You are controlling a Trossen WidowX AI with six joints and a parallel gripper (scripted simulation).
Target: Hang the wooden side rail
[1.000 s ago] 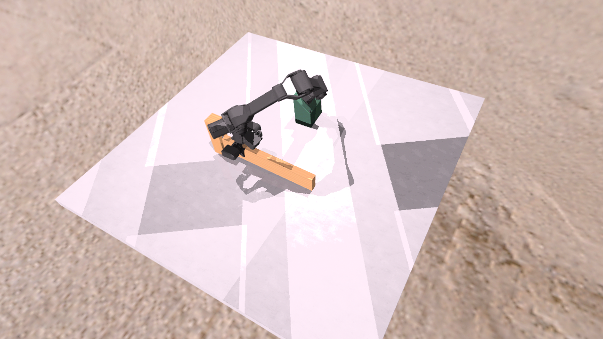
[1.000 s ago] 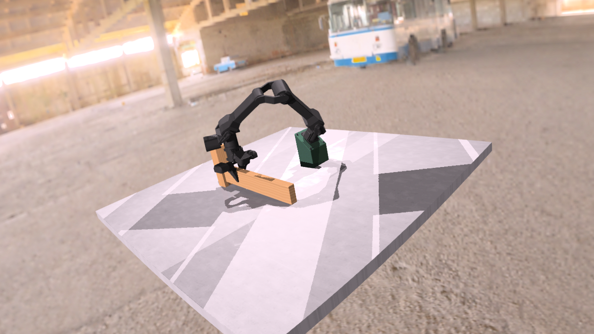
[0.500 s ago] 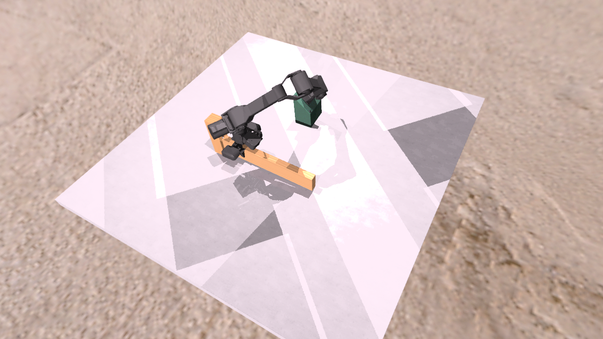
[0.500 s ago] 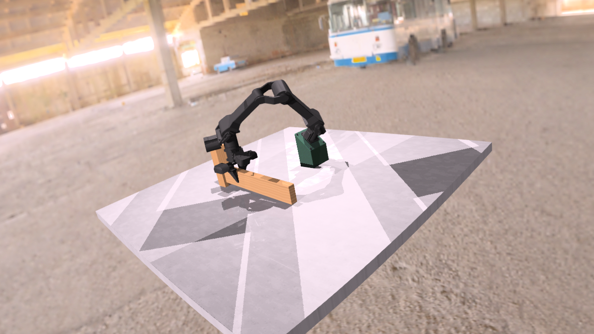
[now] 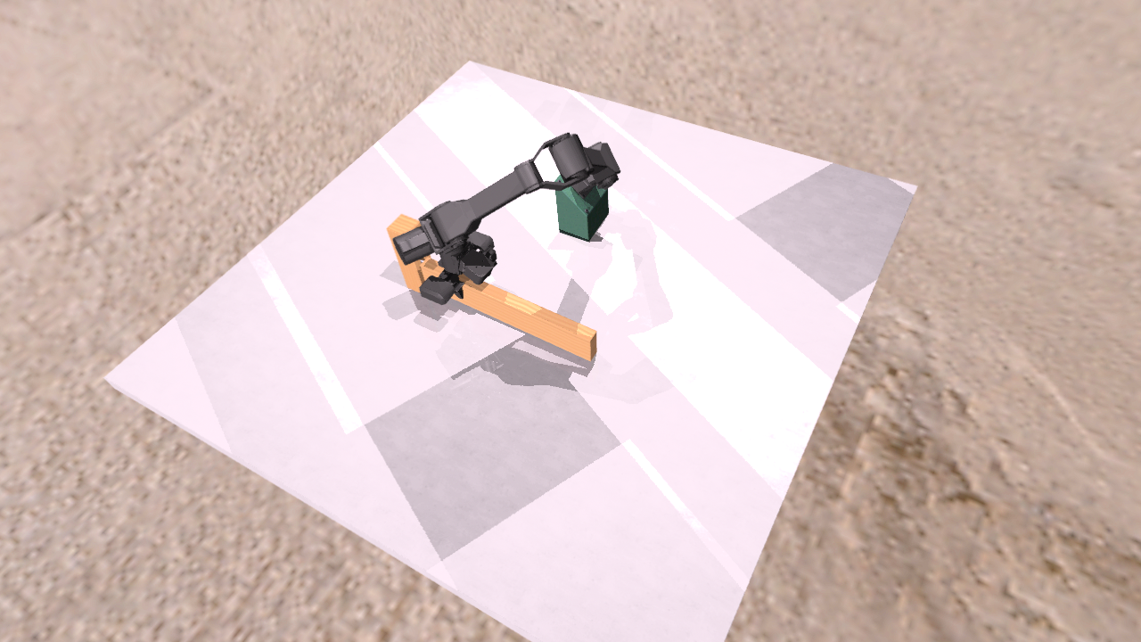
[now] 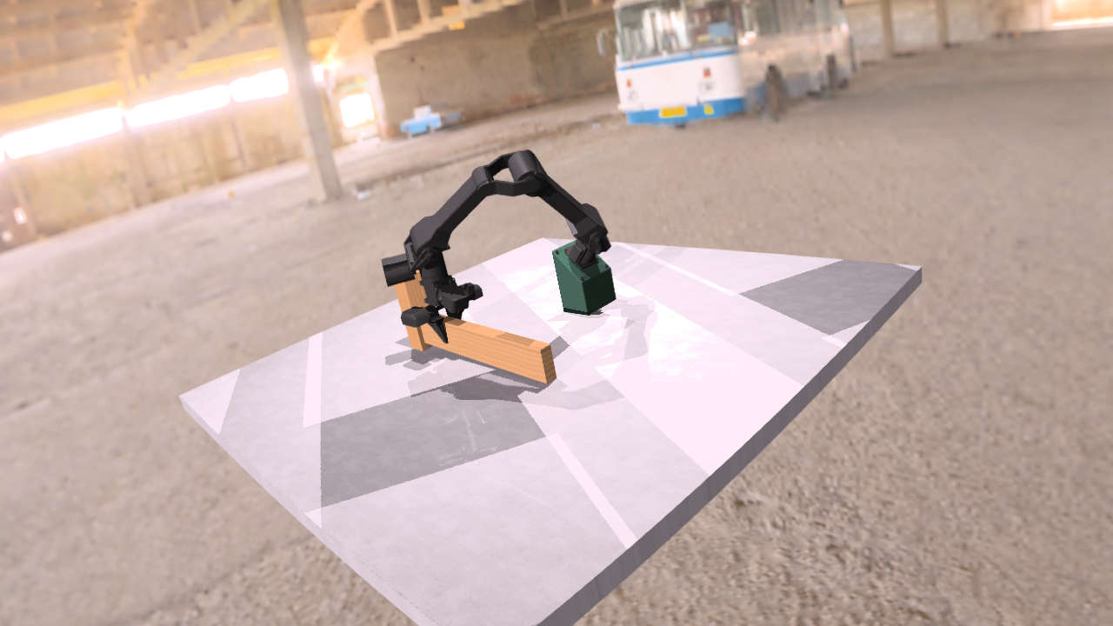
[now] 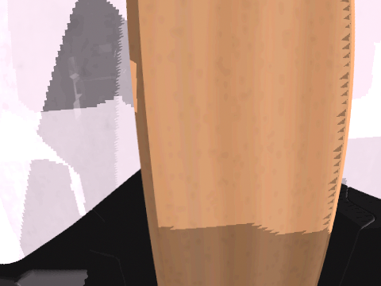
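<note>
Now: the wooden headboard post 12 cm to the right of my gripper tip and 5 cm above it.
</note>
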